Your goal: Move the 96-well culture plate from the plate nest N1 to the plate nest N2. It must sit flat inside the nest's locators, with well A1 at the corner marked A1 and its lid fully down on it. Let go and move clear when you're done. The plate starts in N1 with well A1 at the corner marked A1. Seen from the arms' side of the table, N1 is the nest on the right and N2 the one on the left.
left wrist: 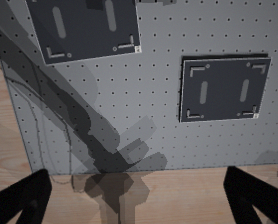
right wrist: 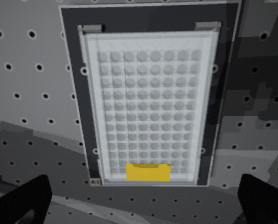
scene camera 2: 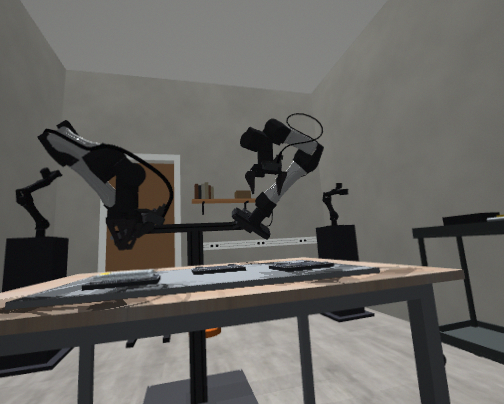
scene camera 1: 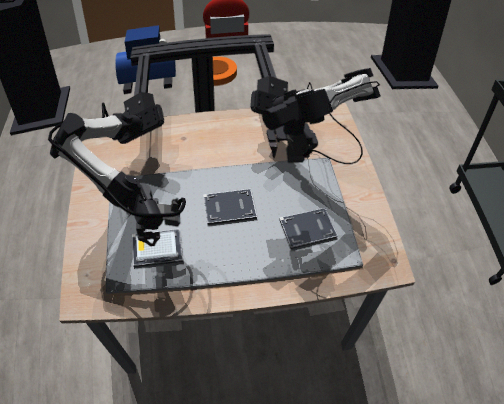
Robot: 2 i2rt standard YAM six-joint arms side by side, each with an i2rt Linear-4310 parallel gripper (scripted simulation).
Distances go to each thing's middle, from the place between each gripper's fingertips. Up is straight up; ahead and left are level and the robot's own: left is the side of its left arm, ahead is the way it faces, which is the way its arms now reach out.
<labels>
The nest N1 [right wrist: 110, 23] lies 9 cm below my right hand [scene camera 2: 125, 249]. Also, from my right hand: plate nest [scene camera 1: 229, 204]: 26 cm to the left, 12 cm behind, 9 cm below; then nest N2 [scene camera 1: 310, 231]: 50 cm to the left, 9 cm below, 1 cm ahead.
Right now my left hand [scene camera 1: 289, 156] is 250 mm above the nest N2, 100 mm short of it and 60 mm to the right of it. From my left hand the other things lie so: plate nest: 250 mm below, 180 mm to the right, 30 mm behind; then nest N1: 440 mm to the right, 250 mm below, 90 mm ahead.
</labels>
